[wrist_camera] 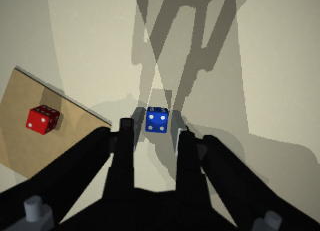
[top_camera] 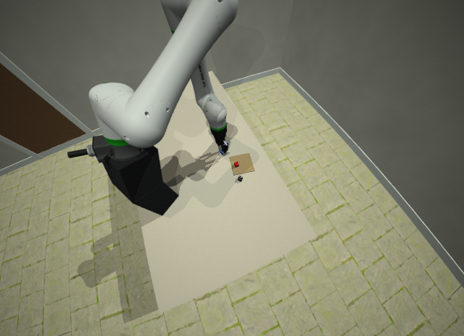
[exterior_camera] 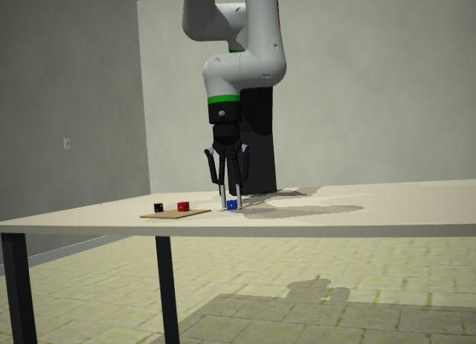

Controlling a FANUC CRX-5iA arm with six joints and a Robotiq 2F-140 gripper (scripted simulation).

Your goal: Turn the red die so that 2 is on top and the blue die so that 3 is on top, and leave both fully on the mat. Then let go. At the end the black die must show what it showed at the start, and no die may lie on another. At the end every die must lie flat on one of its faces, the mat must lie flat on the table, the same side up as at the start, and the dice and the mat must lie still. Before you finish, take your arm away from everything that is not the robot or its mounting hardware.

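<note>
Now: the blue die 2 cm below my hand. From my hand the other things lie so: red die 13 cm to the right, 4 cm ahead, 2 cm below; black die 23 cm to the right, 2 cm below, 1 cm ahead; brown mat 14 cm to the right, 7 cm ahead, 4 cm below.
</note>
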